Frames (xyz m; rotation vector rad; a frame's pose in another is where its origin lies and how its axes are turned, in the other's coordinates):
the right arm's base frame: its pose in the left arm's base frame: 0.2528 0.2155 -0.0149 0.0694 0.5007 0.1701
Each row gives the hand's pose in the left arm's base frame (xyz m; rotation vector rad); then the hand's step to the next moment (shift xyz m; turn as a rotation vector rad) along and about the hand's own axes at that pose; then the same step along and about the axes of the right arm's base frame.
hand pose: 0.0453 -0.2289 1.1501 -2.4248 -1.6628 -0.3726
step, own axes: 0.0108 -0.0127 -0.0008 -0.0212 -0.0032 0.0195
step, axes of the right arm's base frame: -0.0065 0.0153 -0.0007 0.0025 -0.0134 -0.0256
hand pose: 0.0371 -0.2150 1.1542 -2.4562 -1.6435 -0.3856
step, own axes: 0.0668 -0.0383 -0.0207 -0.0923 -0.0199 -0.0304
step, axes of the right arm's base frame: -0.0183 0.0730 0.0262 -0.0632 -0.0726 -0.0239
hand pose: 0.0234 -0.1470 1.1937 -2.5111 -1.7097 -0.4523
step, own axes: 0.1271 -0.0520 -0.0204 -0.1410 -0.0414 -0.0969
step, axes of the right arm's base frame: -0.0079 0.1339 0.0358 -0.1375 -0.1098 -0.0050
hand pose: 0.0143 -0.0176 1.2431 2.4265 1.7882 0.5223
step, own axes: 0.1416 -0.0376 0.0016 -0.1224 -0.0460 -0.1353
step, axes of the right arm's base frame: 0.0191 0.1444 0.0154 -0.1634 -0.0903 0.0232
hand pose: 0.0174 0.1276 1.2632 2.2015 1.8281 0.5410
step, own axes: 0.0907 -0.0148 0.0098 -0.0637 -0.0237 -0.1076
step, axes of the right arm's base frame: 0.0220 0.0897 -0.0022 -0.1147 -0.0433 0.0342
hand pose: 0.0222 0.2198 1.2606 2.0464 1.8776 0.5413
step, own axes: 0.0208 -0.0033 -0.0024 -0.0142 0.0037 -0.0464
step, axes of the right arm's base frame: 0.0006 0.0212 -0.0001 -0.0395 -0.0081 0.0273
